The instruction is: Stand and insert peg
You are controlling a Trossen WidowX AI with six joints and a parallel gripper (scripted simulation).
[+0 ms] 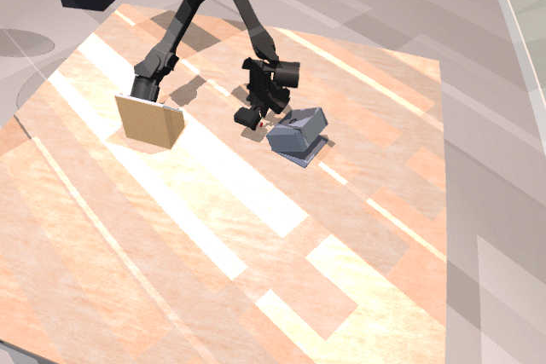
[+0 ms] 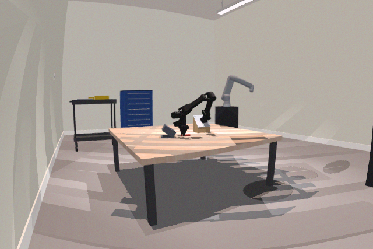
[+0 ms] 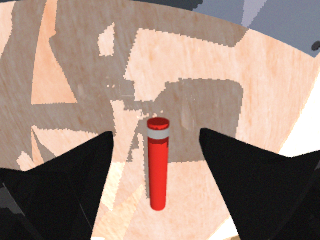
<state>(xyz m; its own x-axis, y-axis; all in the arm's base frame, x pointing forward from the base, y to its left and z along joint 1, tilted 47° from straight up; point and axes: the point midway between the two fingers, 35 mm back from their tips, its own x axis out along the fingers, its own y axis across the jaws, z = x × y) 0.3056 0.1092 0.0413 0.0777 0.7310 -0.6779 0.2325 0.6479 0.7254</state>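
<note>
The red peg lies 1 cm behind my gripper tip. Round my gripper tip: grey sloped panel 12 cm ahead, 5 cm above, 4 cm to the right.
</note>
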